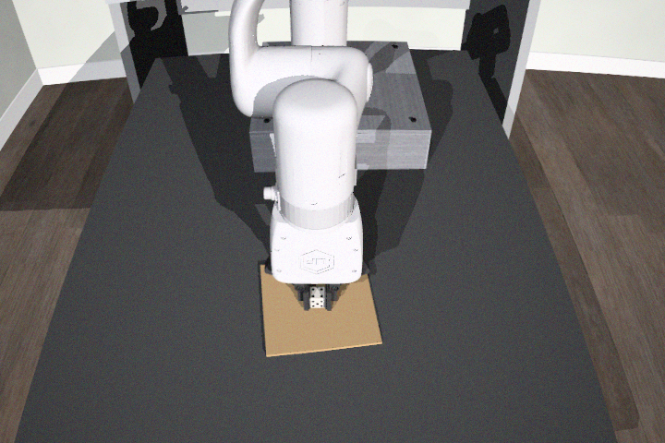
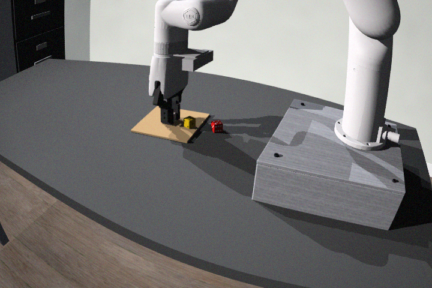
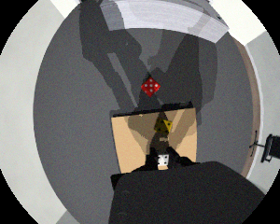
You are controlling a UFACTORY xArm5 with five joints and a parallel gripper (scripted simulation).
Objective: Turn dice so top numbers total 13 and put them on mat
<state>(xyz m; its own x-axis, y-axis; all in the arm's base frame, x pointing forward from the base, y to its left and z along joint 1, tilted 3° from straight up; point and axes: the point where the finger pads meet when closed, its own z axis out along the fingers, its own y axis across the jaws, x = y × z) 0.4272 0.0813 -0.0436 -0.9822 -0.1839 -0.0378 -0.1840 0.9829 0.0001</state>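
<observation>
The white die lies 1 cm below my hand. Also, from my hand: yellow die 5 cm behind, 1 cm to the right, 1 cm below; red die 10 cm behind, 4 cm to the right, 2 cm below; tan mat 2 cm below.
</observation>
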